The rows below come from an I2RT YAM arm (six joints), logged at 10 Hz.
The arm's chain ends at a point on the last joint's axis. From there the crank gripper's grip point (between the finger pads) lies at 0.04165 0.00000 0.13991 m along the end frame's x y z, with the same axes.
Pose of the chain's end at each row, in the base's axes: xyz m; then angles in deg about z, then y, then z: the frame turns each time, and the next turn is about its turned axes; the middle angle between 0 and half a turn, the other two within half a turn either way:
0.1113 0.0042 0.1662 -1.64 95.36 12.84
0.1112 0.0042 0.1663 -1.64 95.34 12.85
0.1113 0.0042 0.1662 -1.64 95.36 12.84
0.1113 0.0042 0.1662 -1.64 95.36 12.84
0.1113 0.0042 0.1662 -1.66 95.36 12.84
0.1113 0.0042 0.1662 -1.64 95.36 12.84
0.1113 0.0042 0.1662 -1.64 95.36 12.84
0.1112 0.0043 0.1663 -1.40 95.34 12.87
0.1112 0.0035 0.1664 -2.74 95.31 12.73
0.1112 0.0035 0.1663 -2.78 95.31 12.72
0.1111 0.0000 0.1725 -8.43 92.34 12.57
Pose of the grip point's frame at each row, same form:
0.2470 0.0096 0.1127 -1.64 95.36 12.84
0.2469 0.0096 0.1128 -1.64 95.34 12.85
0.2470 0.0096 0.1127 -1.64 95.36 12.84
0.2470 0.0096 0.1127 -1.64 95.36 12.84
0.2470 0.0095 0.1127 -1.66 95.36 12.84
0.2470 0.0096 0.1127 -1.64 95.36 12.84
0.2470 0.0096 0.1127 -1.64 95.36 12.84
0.2469 0.0103 0.1129 -1.40 95.34 12.87
0.2470 0.0062 0.1130 -2.74 95.31 12.73
0.2470 0.0061 0.1129 -2.78 95.31 12.72
0.2491 -0.0113 0.1262 -8.43 92.34 12.57

